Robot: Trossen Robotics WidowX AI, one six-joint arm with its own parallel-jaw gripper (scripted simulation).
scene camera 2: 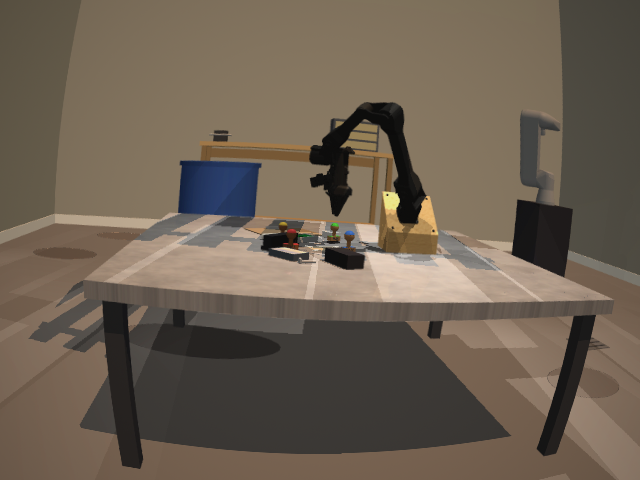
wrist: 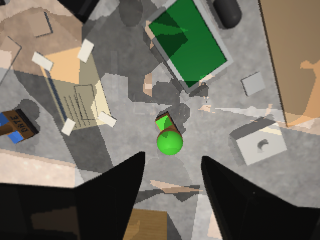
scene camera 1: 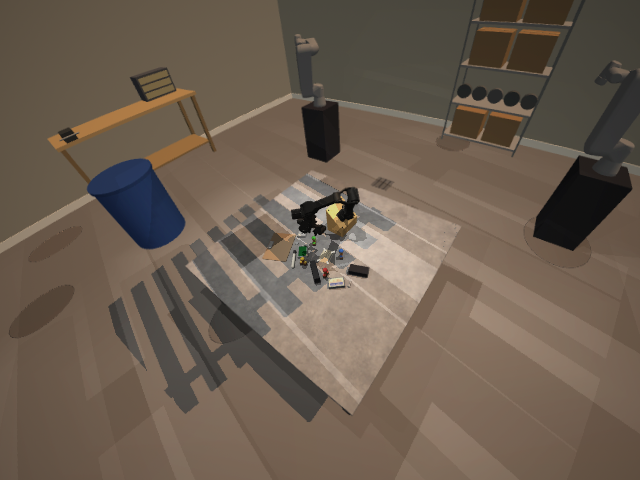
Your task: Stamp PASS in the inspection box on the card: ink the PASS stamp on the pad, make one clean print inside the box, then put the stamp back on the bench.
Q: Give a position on a cream card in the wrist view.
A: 72, 77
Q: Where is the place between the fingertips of the gripper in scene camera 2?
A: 335, 215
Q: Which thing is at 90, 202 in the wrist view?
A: The gripper.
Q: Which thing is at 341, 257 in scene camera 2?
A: A black box.
